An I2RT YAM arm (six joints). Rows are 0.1 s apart.
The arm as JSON. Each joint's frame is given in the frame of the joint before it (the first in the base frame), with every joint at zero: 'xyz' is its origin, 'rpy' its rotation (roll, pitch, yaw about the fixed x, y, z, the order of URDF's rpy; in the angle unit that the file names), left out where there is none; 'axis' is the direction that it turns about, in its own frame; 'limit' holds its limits. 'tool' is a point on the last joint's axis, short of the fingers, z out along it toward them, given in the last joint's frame.
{
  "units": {
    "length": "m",
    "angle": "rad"
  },
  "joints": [
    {
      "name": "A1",
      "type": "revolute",
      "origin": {
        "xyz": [
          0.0,
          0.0,
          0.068
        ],
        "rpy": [
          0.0,
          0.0,
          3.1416
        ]
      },
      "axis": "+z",
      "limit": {
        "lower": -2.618,
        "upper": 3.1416
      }
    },
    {
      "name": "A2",
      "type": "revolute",
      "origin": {
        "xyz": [
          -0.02,
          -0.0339,
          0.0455
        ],
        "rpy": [
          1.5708,
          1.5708,
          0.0
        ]
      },
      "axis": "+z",
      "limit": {
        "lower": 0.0,
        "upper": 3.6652
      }
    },
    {
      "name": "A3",
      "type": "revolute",
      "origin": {
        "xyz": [
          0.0,
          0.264,
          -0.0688
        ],
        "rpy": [
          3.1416,
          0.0,
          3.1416
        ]
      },
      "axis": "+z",
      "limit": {
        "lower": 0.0,
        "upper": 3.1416
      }
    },
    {
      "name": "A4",
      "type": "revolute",
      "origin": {
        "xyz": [
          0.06,
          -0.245,
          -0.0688
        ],
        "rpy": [
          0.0,
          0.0,
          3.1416
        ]
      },
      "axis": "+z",
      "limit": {
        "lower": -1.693,
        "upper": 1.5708
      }
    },
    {
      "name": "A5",
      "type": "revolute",
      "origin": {
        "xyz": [
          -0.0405,
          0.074,
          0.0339
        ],
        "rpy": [
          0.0,
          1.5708,
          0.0
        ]
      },
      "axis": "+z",
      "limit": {
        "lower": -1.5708,
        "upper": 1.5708
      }
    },
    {
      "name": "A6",
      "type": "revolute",
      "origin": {
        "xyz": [
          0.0,
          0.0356,
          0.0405
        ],
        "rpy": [
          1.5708,
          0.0,
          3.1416
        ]
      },
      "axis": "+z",
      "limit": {
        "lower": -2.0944,
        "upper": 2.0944
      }
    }
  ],
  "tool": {
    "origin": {
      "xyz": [
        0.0,
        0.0,
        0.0
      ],
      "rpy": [
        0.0,
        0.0,
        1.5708
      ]
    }
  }
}
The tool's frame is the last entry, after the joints.
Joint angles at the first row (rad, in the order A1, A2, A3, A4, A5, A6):
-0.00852, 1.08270, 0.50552, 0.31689, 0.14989, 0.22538
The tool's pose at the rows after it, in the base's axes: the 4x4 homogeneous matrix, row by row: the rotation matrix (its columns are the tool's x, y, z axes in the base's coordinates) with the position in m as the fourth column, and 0 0 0 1 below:
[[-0.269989 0.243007 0.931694 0.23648], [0.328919 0.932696 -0.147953 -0.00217], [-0.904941 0.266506 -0.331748 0.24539], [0 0 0 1]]
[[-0.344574 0.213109 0.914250 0.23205], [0.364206 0.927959 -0.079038 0.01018], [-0.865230 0.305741 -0.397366 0.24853], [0 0 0 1]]
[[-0.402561 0.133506 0.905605 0.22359], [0.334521 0.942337 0.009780 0.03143], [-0.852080 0.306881 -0.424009 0.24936], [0 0 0 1]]
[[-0.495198 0.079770 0.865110 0.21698], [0.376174 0.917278 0.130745 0.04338], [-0.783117 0.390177 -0.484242 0.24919], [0 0 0 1]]
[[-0.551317 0.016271 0.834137 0.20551], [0.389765 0.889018 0.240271 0.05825], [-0.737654 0.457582 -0.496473 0.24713], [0 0 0 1]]
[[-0.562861 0.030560 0.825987 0.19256], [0.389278 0.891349 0.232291 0.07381], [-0.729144 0.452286 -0.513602 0.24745], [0 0 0 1]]
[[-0.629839 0.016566 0.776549 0.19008], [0.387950 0.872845 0.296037 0.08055], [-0.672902 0.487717 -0.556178 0.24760], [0 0 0 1]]
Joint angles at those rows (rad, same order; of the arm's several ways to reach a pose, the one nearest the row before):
0.01522, 1.05054, 0.56819, 0.13946, 0.16283, 0.34420
0.06502, 1.03160, 0.60128, 0.01747, 0.13872, 0.40015
0.16101, 1.00248, 0.60355, -0.04332, 0.13595, 0.40977
0.20506, 0.99043, 0.62318, -0.13890, 0.04817, 0.48891
0.27546, 0.95609, 0.60617, -0.16962, -0.00433, 0.55274
0.38196, 0.92452, 0.60357, -0.22100, 0.09246, 0.61073
0.40693, 0.93760, 0.62706, -0.27966, 0.03550, 0.65094

